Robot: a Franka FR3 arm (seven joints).
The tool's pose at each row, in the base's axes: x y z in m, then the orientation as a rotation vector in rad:
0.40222, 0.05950, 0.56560, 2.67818, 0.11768, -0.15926
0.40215, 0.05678, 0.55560, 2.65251, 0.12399, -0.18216
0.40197, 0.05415, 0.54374, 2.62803, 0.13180, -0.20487
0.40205, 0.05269, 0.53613, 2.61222, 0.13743, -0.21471
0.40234, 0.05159, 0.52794, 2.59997, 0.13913, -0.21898
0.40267, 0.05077, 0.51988, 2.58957, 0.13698, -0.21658
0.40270, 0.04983, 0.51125, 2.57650, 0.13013, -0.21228
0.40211, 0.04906, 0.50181, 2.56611, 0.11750, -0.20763
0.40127, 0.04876, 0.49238, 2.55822, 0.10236, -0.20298
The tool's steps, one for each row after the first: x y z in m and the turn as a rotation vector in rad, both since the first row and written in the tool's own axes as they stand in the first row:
0.00109, -0.00192, 0.01013, -0.02364, -0.01715, -0.00787
0.00232, -0.00474, 0.02188, -0.04592, -0.03400, -0.01693
0.00332, -0.00673, 0.02930, -0.06067, -0.04143, -0.02244
0.00462, -0.00927, 0.03706, -0.07242, -0.04528, -0.02426
0.00596, -0.01200, 0.04458, -0.08300, -0.04486, -0.02219
0.00707, -0.01491, 0.05268, -0.09642, -0.04411, -0.01635
0.00769, -0.01838, 0.06149, -0.10716, -0.04385, -0.00625
0.00808, -0.02230, 0.07011, -0.11534, -0.04378, 0.00568

